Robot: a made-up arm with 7 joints.
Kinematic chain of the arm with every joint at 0, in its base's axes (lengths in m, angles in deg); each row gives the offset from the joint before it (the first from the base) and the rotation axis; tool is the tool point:
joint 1: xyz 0 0 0.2 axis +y
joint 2: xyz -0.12 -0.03 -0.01 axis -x
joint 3: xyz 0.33 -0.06 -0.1 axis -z
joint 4: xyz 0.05 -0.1 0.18 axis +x
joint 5: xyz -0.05 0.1 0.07 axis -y
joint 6: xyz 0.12 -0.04 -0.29 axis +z
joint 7: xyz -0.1 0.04 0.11 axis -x
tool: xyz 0 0.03 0.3
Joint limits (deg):
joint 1: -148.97..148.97
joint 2: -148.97..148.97
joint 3: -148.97..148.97
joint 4: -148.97..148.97
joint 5: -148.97..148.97
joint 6: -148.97..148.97
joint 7: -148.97..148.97
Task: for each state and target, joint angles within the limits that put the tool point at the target. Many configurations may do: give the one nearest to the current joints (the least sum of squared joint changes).
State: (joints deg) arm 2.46 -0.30 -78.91 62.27 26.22 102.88 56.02
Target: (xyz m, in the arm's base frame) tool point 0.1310 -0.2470 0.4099
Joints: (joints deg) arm -21.33 13.66 -71.46 65.72 17.56 75.46 58.25
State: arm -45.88 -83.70 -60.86 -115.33 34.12 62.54 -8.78
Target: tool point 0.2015 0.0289 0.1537
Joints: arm -25.26 -97.48 -57.77 -123.77 34.53 50.40 4.79
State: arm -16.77 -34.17 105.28 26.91 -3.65 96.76 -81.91
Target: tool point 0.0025 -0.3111 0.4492
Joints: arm 6.89 0.35 108.40 15.31 15.07 100.72 -49.99
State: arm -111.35 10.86 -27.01 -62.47 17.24 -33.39 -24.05
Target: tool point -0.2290 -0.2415 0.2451
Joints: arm -133.37 -5.18 -18.28 -52.11 16.31 -28.42 -63.35
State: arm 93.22 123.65 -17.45 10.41 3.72 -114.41 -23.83
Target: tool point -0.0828 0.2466 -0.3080
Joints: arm 86.12 124.97 -17.18 20.94 2.97 -121.85 11.15
